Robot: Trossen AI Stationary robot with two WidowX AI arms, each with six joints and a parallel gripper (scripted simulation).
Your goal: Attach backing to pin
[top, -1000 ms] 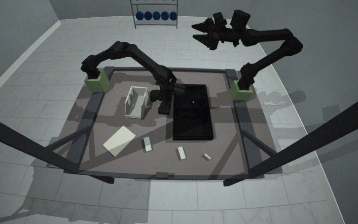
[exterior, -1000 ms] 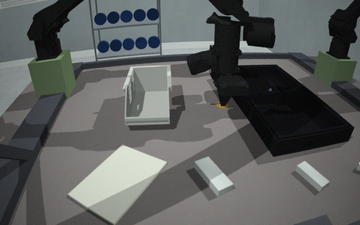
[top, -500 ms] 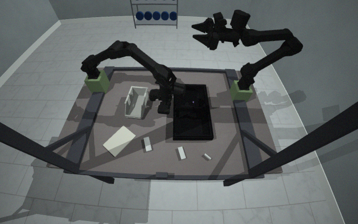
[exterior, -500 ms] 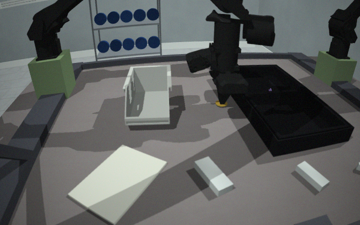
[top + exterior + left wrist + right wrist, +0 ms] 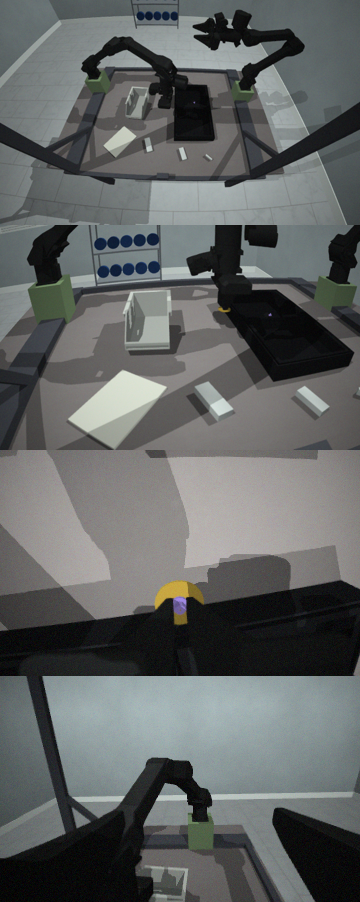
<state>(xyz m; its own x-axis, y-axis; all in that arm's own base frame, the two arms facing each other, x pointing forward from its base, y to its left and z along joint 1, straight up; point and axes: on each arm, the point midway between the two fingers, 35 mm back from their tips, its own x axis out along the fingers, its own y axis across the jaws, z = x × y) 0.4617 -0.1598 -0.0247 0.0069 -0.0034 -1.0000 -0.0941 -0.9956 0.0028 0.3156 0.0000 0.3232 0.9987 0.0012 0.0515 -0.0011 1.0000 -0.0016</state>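
My left hand is 18 cm to the right of the white bin and 5 cm above it. Round my left hand: yellow pin: 3 cm below; cream flat plate: 23 cm behind, 23 cm to the left, 9 cm below; black tray: 1 cm behind, 14 cm to the right, 7 cm below.
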